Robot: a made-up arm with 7 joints. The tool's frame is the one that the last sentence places.
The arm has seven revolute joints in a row. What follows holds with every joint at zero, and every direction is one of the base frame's. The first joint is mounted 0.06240 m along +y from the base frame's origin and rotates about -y. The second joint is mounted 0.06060 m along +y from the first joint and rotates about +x. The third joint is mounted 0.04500 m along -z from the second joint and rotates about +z. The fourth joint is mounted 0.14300 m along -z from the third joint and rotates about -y. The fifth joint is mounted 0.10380 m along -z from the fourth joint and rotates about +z. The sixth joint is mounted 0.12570 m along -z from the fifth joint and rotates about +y. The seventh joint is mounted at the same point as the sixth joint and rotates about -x. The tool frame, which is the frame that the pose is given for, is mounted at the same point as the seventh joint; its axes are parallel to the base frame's.
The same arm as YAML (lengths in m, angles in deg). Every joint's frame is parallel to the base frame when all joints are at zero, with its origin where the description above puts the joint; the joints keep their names.
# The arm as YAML. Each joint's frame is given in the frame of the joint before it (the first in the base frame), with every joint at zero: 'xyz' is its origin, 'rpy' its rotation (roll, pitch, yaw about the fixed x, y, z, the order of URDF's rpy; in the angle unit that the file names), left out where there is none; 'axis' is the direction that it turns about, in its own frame. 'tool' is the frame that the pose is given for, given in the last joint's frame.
units:
  length: m
  angle: deg
joints:
  - name: joint 1
    type: revolute
    origin:
      xyz: [0.0, 0.0624, 0.0]
    axis: [0.0, -1.0, 0.0]
  - name: joint 2
    type: revolute
    origin:
      xyz: [0.0, 0.0606, 0.0]
    axis: [1.0, 0.0, 0.0]
  - name: joint 3
    type: revolute
    origin:
      xyz: [0.0, 0.0, -0.045]
    axis: [0.0, 0.0, 1.0]
  - name: joint 4
    type: revolute
    origin:
      xyz: [0.0, 0.0, -0.143]
    axis: [0.0, -1.0, 0.0]
  - name: joint 5
    type: revolute
    origin:
      xyz: [0.0, 0.0, -0.1038]
    axis: [0.0, 0.0, 1.0]
  - name: joint 6
    type: revolute
    origin:
      xyz: [0.0, 0.0, -0.1257]
    axis: [0.0, 1.0, 0.0]
  - name: joint 7
    type: revolute
    origin:
      xyz: [0.0, 0.0, 0.0]
    axis: [-1.0, 0.0, 0.0]
tool:
  origin:
    xyz: [0.0, 0.0, 0.0]

